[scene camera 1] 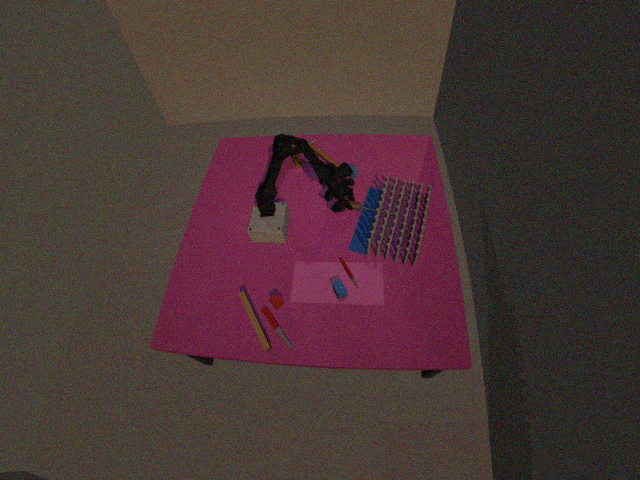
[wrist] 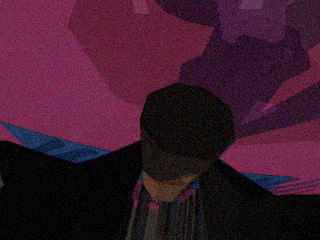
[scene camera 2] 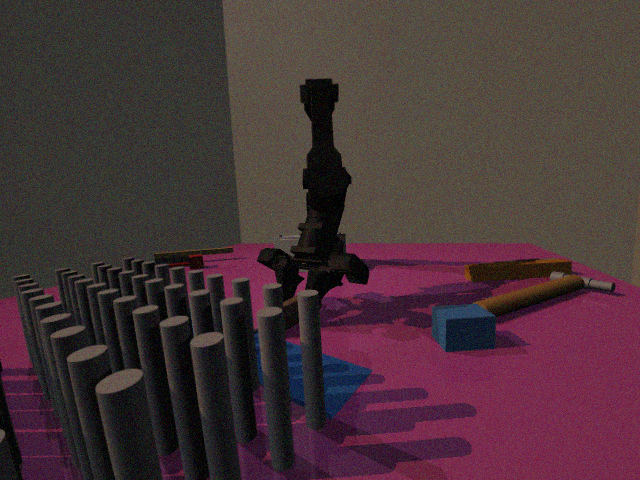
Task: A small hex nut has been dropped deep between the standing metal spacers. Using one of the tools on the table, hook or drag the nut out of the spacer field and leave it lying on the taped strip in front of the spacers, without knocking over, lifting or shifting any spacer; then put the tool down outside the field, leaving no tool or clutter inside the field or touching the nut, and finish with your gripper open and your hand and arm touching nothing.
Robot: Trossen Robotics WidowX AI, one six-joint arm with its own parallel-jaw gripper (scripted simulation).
Labels:
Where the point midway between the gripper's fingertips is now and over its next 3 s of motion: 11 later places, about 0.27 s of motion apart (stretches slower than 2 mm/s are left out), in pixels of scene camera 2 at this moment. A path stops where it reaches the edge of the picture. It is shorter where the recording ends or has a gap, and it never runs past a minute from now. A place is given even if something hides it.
My gripper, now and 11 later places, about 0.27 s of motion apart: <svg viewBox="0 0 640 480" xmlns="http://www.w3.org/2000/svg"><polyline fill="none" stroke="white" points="293,317 295,316 298,314 300,313 303,312 305,310 308,309 310,308 313,306 315,305 318,304 320,302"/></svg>

